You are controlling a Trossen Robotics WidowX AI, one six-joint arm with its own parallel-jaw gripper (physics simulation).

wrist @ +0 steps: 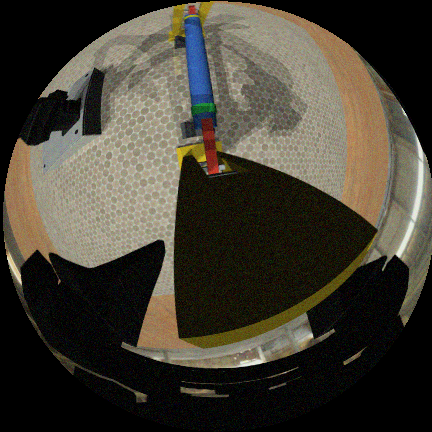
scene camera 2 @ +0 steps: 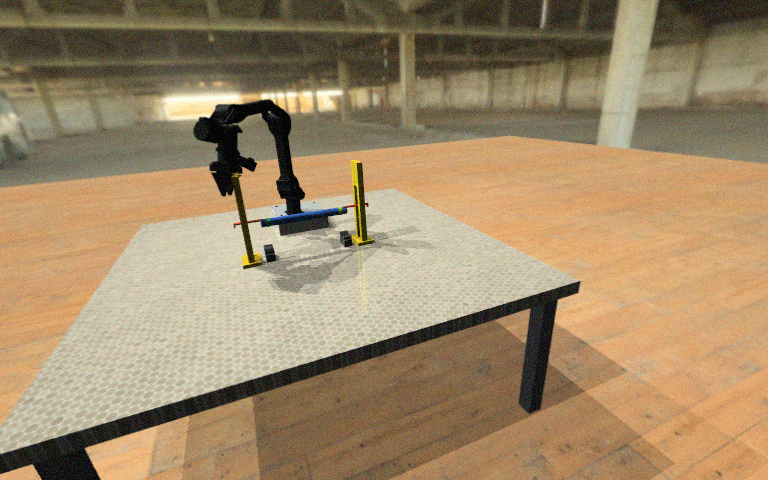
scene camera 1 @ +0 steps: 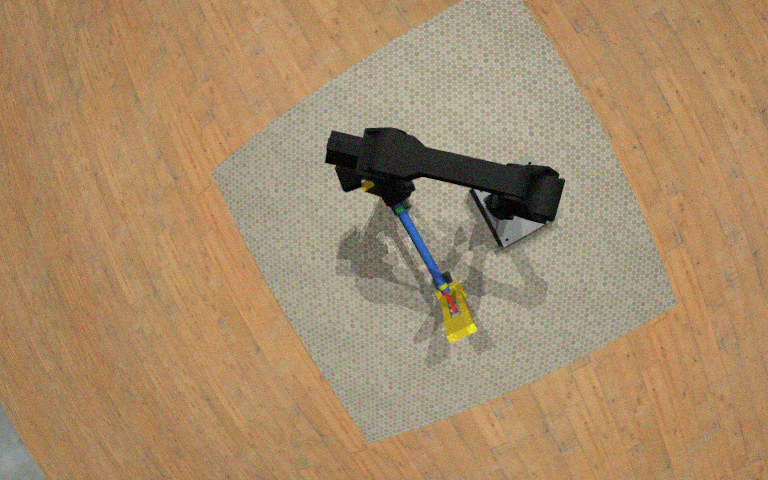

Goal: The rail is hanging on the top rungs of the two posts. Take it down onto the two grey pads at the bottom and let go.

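Pixels of known places: gripper, fingertip midpoint: (scene camera 2: 226,195); arm's base, link origin: (wrist: 70,116) (scene camera 2: 294,212) (scene camera 1: 497,202).
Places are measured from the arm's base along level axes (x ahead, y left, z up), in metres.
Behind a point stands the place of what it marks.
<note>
The blue rail (scene camera 1: 420,246) @[y -0.025, x 0.259, z 0.069 m] (scene camera 2: 305,216) @[y -0.020, x 0.272, z 0.060 m] (wrist: 198,60) @[y -0.066, x 0.256, z 0.069 m] hangs between the two yellow posts, its red ends passing through them. It has a green band near one end and a yellow band near the other. The post at the green-band end (scene camera 2: 243,220) @[y -0.220, x 0.278, z 0.086 m] (wrist: 260,240) reaches up to my gripper (scene camera 2: 239,178) (wrist: 227,249) @[y -0.251, x 0.229, z 0.161 m]; the other post (scene camera 1: 461,328) @[y 0.172, x 0.271, z 0.221 m] (scene camera 2: 360,198) @[y 0.174, x 0.310, z 0.100 m] stands apart from it. My gripper is open, pointing down, with no rail between its fingers. In the wrist view the near post's top hides part of the right finger. Two dark grey pads (scene camera 2: 269,252) @[y -0.159, x 0.274, z -0.041 m] (scene camera 2: 346,238) @[y 0.113, x 0.297, z -0.043 m] sit below the rail.
The arm's base plate (scene camera 1: 512,232) @[y 0.101, x 0.010, z -0.006 m] (wrist: 75,127) @[y -0.045, x 0.020, z 0.003 m] is on the tiled table (scene camera 1: 317,316) @[y 0.000, x 0.733, z -0.075 m] (scene camera 2: 186,316) @[y -0.419, x 0.504, z -0.075 m], to one side of the rail. The arm reaches over to the green-band post. The table's edge (scene camera 2: 362,362) @[y -0.077, x 0.847, z -0.113 m] and wooden floor (scene camera 1: 141,283) also show.
</note>
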